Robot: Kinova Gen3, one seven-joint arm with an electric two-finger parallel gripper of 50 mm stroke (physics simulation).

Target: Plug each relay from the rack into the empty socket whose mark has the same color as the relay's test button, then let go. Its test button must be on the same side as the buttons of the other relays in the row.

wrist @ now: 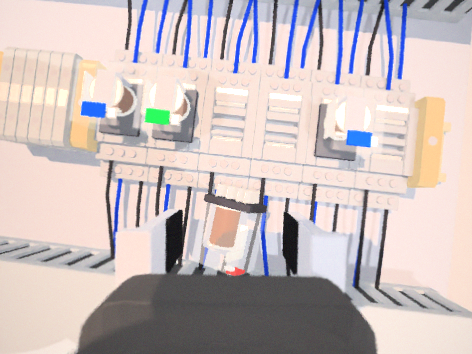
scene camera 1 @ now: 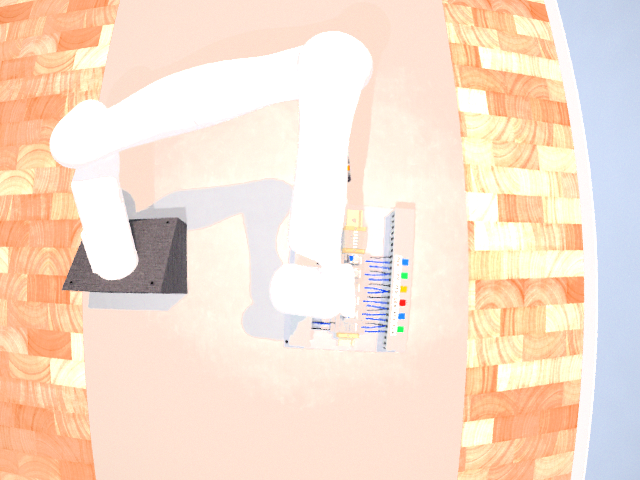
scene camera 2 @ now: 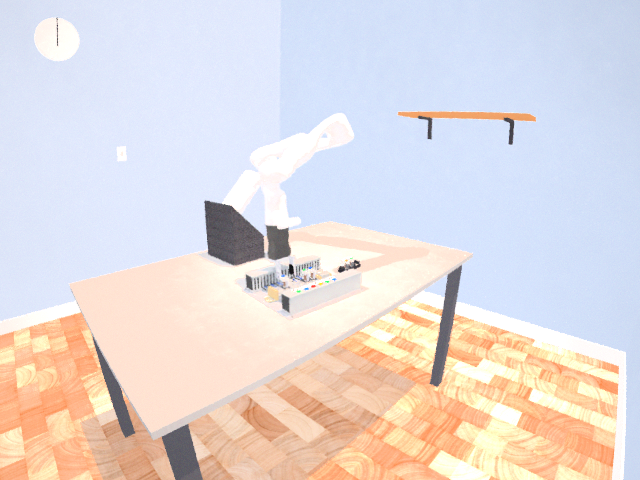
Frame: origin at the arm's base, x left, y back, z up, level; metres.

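Seen in the pictures: gripper, between the fingertips: (wrist: 232, 232) (scene camera 2: 286, 276); arm's base, origin of its link: (scene camera 1: 116, 263) (scene camera 2: 228, 213).
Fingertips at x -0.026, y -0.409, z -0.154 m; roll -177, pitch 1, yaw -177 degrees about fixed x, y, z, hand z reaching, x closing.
Note:
Pixels of each thing's top centre, then the offset from my fingertips to it. "spot": a spot on its surface instead.
- loose clear relay, centre of its top: (wrist: 229, 231) dy -0.001, dx +0.002, dz +0.005 m
- red test button, a spot on its surface: (wrist: 235, 271) spot: dy +0.019, dx -0.003, dz +0.003 m
- green-button relay, centre of its top: (wrist: 159, 97) (scene camera 1: 354, 272) (scene camera 2: 305, 270) dy -0.058, dx +0.035, dz +0.029 m
- empty socket, a spot on its surface: (wrist: 391, 130) spot: dy -0.058, dx -0.079, dz -0.008 m
- red mark, centre of its top: (scene camera 1: 402, 302) dy -0.162, dx -0.026, dz +0.023 m
- black rack, a spot on its surface: (scene camera 2: 341, 269) spot: dy -0.039, dx +0.235, dz -0.025 m
- wire duct with coloured marks, a spot on its surface: (scene camera 1: 408, 232) spot: dy -0.172, dx +0.121, dz +0.022 m
- slotted duct, centre of its top: (wrist: 155, 329) (scene camera 2: 284, 264) dy +0.043, dx +0.030, dz +0.023 m
The loose clear relay (wrist: 223, 227) with a red test button (wrist: 235, 271) lies tilted over the wires beside the socket row, pins towards the row. My gripper (wrist: 232, 232) (scene camera 2: 285, 269) is open, its fingers on either side of this relay with gaps; the arm hides it in scene camera 1. In the wrist view, a blue-button relay (wrist: 117, 97), a green-button relay (wrist: 172, 100) and another blue-button relay (wrist: 350, 117) are seated. Two empty sockets (wrist: 230, 120) (wrist: 282, 122) stand mid-row, another empty socket (wrist: 391, 130) at the right end. The red mark (scene camera 1: 402, 302) is fourth from the top.
The black rack (scene camera 2: 341, 269) (scene camera 1: 348, 177) stands beyond the panel with relays in it, mostly hidden by the arm in scene camera 1. A wire duct with coloured marks (scene camera 1: 408, 232) borders the row; another slotted duct (wrist: 55, 280) runs on the opposite side. Terminal blocks (wrist: 37, 97) adjoin the row.

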